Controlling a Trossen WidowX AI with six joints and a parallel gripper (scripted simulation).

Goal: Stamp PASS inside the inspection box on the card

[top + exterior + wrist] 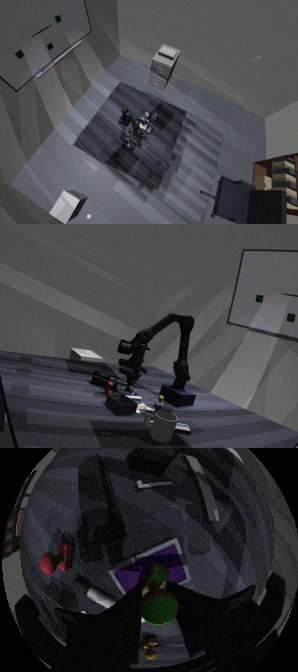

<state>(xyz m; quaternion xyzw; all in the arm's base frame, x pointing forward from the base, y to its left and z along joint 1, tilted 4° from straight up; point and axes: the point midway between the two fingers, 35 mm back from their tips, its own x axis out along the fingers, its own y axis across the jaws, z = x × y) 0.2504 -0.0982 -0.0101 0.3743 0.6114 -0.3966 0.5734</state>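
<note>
My gripper tip is 4 cm above the purple ink pad. Also, from my gripper tip: dark box 10 cm ahead, 8 cm to the right, 3 cm below; then green-knobbed stamp right at my gripper tip; then red-knobbed stamp 13 cm ahead, 2 cm to the left, 2 cm below.
</note>
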